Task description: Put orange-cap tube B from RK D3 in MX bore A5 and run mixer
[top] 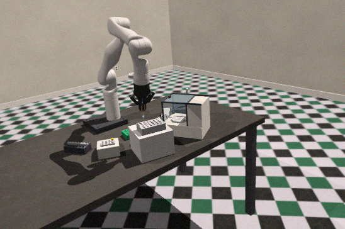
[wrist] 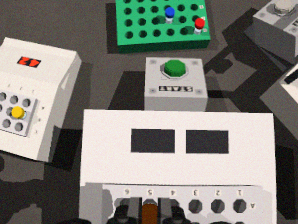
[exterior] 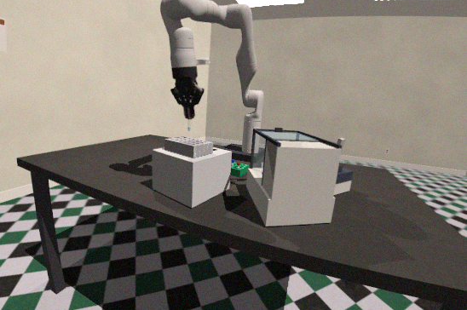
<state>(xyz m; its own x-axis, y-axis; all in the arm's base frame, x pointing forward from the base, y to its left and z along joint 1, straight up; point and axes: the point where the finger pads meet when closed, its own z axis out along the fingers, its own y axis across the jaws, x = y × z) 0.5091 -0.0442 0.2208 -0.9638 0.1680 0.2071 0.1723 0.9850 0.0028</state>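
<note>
My hand is 10 cm above the grey shaking block, 3 cm short of it and 2 cm to the right of it. The rest, counted from my hand: dry block: 22 cm below, 15 cm to the right, 15 cm behind; then START key: 18 cm below, 15 cm behind, 5 cm to the left; then blue-capped tube: 23 cm below, 23 cm behind, 6 cm to the left.
</note>
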